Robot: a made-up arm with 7 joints. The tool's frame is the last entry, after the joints.
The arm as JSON. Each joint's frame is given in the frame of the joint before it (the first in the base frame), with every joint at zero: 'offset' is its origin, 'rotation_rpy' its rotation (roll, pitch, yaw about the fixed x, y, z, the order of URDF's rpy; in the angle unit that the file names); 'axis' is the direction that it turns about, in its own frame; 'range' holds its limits. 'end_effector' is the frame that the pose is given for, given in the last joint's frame.
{
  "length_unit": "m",
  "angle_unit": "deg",
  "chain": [
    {
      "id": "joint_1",
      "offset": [
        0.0,
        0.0,
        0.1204
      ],
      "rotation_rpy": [
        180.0,
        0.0,
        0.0
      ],
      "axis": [
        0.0,
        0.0,
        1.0
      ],
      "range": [
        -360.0,
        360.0
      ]
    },
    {
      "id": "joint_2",
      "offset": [
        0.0,
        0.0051,
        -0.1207
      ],
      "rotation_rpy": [
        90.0,
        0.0,
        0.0
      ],
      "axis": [
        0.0,
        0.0,
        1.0
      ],
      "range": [
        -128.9,
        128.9
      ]
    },
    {
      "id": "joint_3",
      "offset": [
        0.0,
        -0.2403,
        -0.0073
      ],
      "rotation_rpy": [
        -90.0,
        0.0,
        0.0
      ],
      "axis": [
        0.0,
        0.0,
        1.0
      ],
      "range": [
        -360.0,
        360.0
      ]
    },
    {
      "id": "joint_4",
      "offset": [
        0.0,
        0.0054,
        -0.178
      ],
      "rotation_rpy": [
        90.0,
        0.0,
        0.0
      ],
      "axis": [
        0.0,
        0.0,
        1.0
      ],
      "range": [
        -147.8,
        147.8
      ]
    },
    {
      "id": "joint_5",
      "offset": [
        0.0,
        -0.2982,
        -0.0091
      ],
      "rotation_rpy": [
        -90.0,
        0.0,
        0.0
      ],
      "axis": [
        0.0,
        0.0,
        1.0
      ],
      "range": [
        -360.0,
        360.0
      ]
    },
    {
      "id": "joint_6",
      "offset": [
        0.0,
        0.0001,
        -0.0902
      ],
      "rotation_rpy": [
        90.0,
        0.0,
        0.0
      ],
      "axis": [
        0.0,
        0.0,
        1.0
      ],
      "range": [
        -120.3,
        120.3
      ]
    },
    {
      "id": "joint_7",
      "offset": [
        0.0,
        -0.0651,
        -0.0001
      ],
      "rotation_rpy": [
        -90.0,
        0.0,
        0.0
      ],
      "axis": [
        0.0,
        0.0,
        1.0
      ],
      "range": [
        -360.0,
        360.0
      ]
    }
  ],
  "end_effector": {
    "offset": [
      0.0,
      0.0,
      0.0
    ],
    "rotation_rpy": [
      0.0,
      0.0,
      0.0
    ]
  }
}
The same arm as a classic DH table. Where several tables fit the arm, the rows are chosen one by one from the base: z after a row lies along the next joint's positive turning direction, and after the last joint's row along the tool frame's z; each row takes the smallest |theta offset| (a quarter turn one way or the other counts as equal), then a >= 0, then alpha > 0; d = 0 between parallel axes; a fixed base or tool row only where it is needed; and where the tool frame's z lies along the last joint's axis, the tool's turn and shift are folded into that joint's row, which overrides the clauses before.
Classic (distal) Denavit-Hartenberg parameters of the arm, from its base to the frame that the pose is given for. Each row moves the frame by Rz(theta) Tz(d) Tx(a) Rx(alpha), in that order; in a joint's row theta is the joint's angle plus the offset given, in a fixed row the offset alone. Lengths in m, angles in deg.
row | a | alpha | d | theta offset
base (fixed) | 0.0000 | 180.00 | 0.0000 | 0.00
joint_1 | 0.0000 | 90.00 | -0.2411 | 0.00
joint_2 | 0.0000 | -90.00 | -0.0124 | 0.00
joint_3 | 0.0000 | 90.00 | -0.4183 | 0.00
joint_4 | 0.0000 | -90.00 | -0.0145 | 0.00
joint_5 | 0.0000 | 90.00 | -0.3884 | 0.00
joint_6 | 0.0000 | -90.00 | -0.0002 | 0.00
joint_7 | 0.0000 | 0.00 | -0.0651 | 0.00
Joint limits (deg, base to tool): -360.00..360.00 -128.90..128.90 -360.00..360.00 -147.80..147.80 -360.00..360.00 -120.30..120.30 -360.00..360.00

